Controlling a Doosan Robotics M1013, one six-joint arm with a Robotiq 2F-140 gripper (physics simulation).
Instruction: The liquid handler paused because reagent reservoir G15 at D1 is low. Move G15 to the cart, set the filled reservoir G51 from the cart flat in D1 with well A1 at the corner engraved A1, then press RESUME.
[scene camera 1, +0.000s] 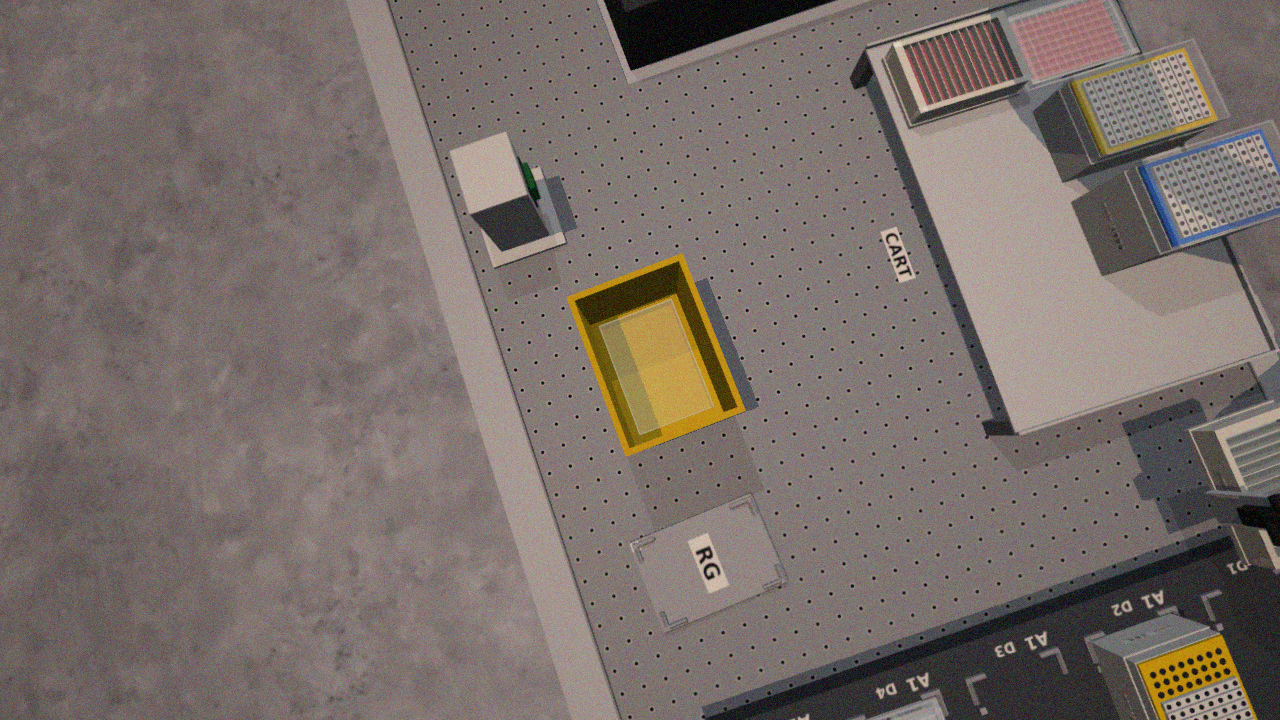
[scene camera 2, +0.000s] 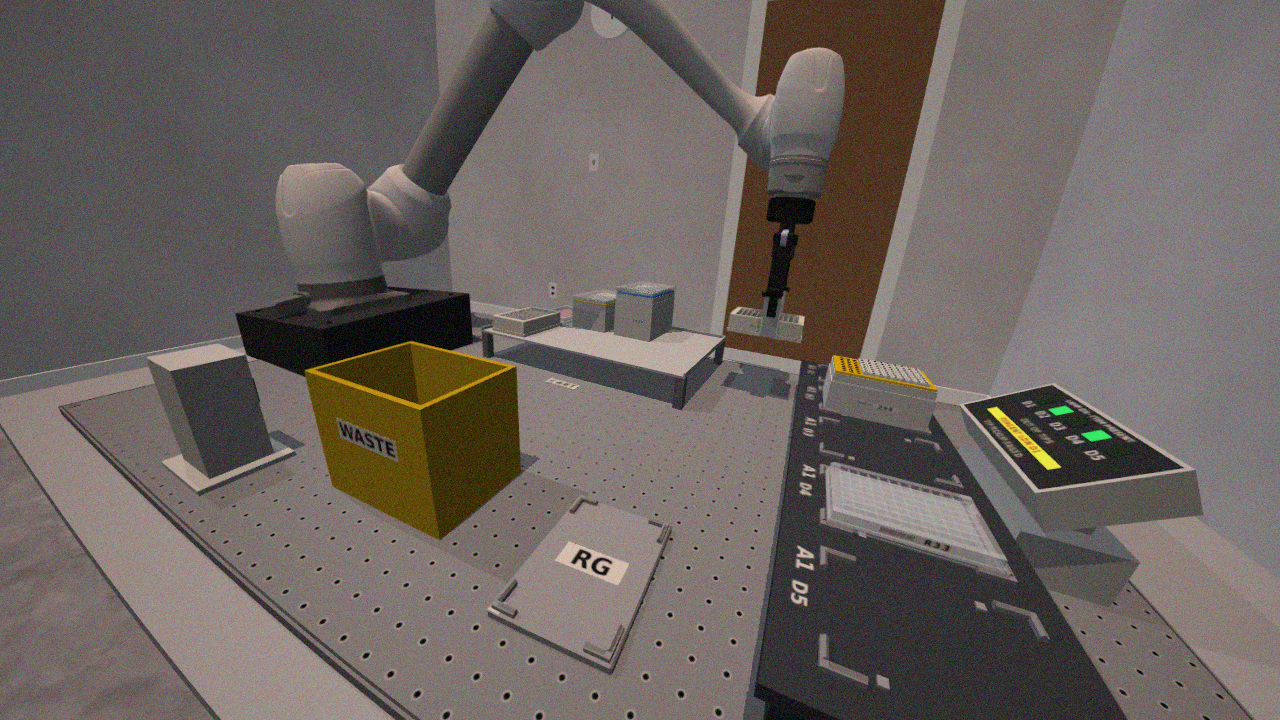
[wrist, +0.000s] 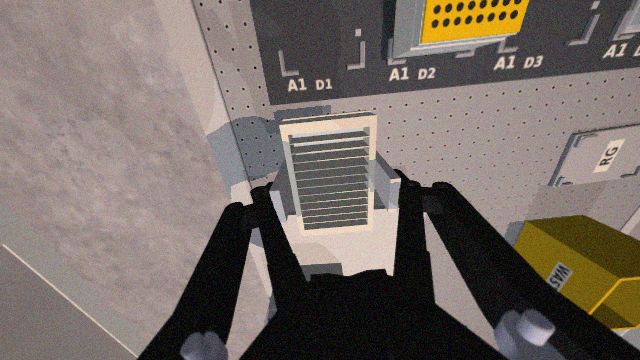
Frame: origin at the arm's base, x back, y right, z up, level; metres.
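Seen in the pictures: gripper, fingertip midpoint: (scene camera 1: 1261, 489) (scene camera 2: 769, 331) (wrist: 330, 167); arm's base, link origin: (scene camera 2: 348, 304).
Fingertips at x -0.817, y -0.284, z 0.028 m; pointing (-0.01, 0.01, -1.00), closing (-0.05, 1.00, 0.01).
Offsets run from my fingertips to a thing's top centre. "*": to the spot under its first point.
My gripper (scene camera 2: 771, 313) (wrist: 330, 167) is shut on a pale ribbed reservoir without red liquid {dx +0.008, dy +0.000, dz +0.029 m} (scene camera 1: 1251, 454) (scene camera 2: 744, 323) (wrist: 330, 175), taken as G15; its label is not legible. It hangs level above the table between the deck and the cart {dx +0.328, dy +0.022, dz -0.056 m} (scene camera 1: 1029, 358) (scene camera 2: 617, 344). A ribbed reservoir with red liquid {dx +0.489, dy +0.091, dz -0.030 m} (scene camera 1: 962, 67) (scene camera 2: 526, 320), taken as G51, stands at the cart's far corner; its label and A1 mark cannot be read. Slot D1 {* dx -0.117, dy +0.000, dz -0.062 m} (wrist: 322, 52) shows bare deck between its corner brackets. The screen panel {* dx -0.330, dy +0.306, dz +0.014 m} (scene camera 2: 1109, 456) is lit with a yellow bar; RESUME is not legible.
The cart also holds a pink plate {dx +0.490, dy -0.044, dz -0.047 m} (scene camera 1: 1069, 37), a yellow-rimmed tip box {dx +0.382, dy -0.045, dz +0.009 m} (scene camera 1: 1145, 98) and a blue-rimmed tip box {dx +0.274, dy -0.046, dz +0.042 m} (scene camera 1: 1212, 188). A yellow tip box {dx -0.171, dy +0.121, dz +0.003 m} (scene camera 2: 881, 402) (wrist: 472, 22) stands at D2. A clear plate {dx -0.178, dy +0.369, dz -0.047 m} (scene camera 2: 913, 514) lies at D4. The WASTE bin {dx +0.281, dy +0.493, dz +0.013 m} (scene camera 2: 474, 447) stands beyond plate RG {dx +0.060, dy +0.501, dz -0.108 m} (scene camera 2: 537, 600).
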